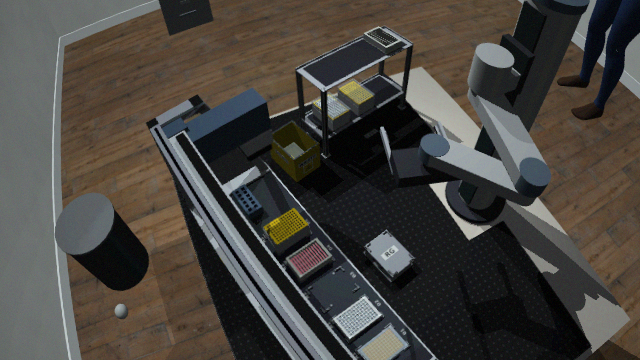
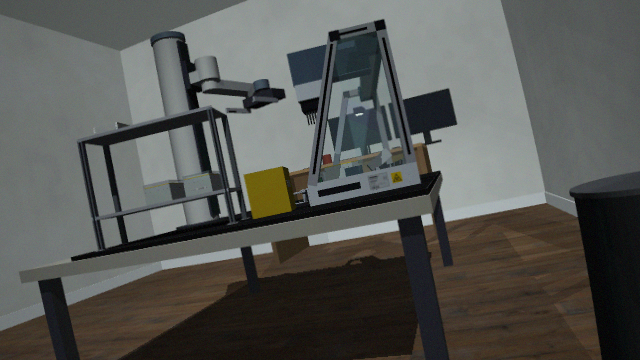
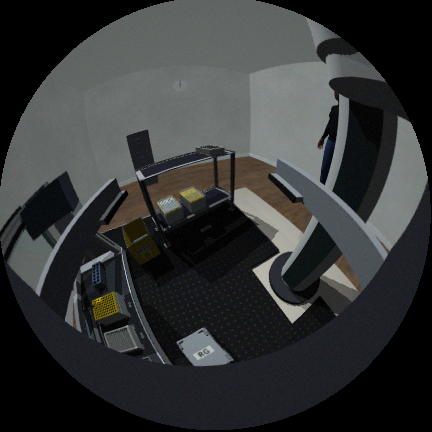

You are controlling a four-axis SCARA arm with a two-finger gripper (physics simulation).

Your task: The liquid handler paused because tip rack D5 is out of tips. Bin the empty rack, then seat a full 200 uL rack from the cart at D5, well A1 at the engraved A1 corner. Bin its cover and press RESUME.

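Where they show: gripper, fingertip midpoint: (image 1: pixel 410 126) (image 2: pixel 239 104) (image 3: pixel 194 171); arm's base, origin of the base link: (image 1: pixel 475 195) (image 3: pixel 294 276).
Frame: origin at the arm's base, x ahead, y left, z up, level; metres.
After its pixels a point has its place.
Note:
My gripper (image 1: pixel 410 127) @(x 0.337, y -0.081, z 0.468 m) (image 2: pixel 237 107) @(x 0.337, y -0.081, z 0.468 m) (image 3: pixel 194 171) @(x 0.337, y -0.081, z 0.468 m) is open and empty, high above the bench on the cart side. In slot D5 of the deck sits a yellow-topped tip rack (image 1: pixel 286 226) @(x 0.720, y -0.134, z 0.131 m) (image 3: pixel 106 306) @(x 0.706, y -0.133, z 0.130 m) with dark holes. On the cart's (image 1: pixel 324 122) @(x 0.445, y -0.422, z 0.211 m) (image 2: pixel 215 145) @(x 0.471, y -0.579, z 0.249 m) (image 3: pixel 233 177) @(x 0.014, y -0.521, z 0.225 m) lower shelf stand a yellow-topped rack (image 1: pixel 356 95) @(x 0.258, y -0.523, z 0.184 m) (image 2: pixel 164 191) (image 3: pixel 192 198) @(x 0.254, y -0.494, z 0.183 m) and a white-topped rack (image 1: pixel 331 112) @(x 0.388, y -0.482, z 0.183 m) (image 2: pixel 201 184) (image 3: pixel 170 208) @(x 0.366, y -0.468, z 0.183 m) side by side. The yellow waste bin (image 1: pixel 308 162) @(x 0.536, y -0.376, z 0.082 m) (image 2: pixel 269 194) @(x 0.586, y -0.528, z 0.075 m) (image 3: pixel 143 250) @(x 0.542, y -0.374, z 0.084 m) stands between cart and deck; something pale shows inside. The RESUME button and the A1 engraving cannot be made out.
A grey rack (image 1: pixel 382 39) @(x 0.125, y -0.568, z 0.390 m) (image 3: pixel 210 150) @(x 0.139, y -0.513, z 0.387 m) is on the cart's top. A pink-filled rack (image 1: pixel 309 258) @(x 0.696, y -0.012, z 0.098 m) and a blue tube rack (image 1: pixel 246 201) @(x 0.805, y -0.300, z 0.105 m) (image 3: pixel 97 275) @(x 0.785, y -0.291, z 0.107 m) flank D5. A grey RG box (image 1: pixel 389 254) @(x 0.450, y 0.078, z 0.063 m) (image 3: pixel 202 350) @(x 0.445, y 0.065, z 0.063 m) lies on the mat. The liquid handler's frame (image 2: pixel 322 115) @(x 0.772, y -0.444, z 0.274 m) rises along the deck.

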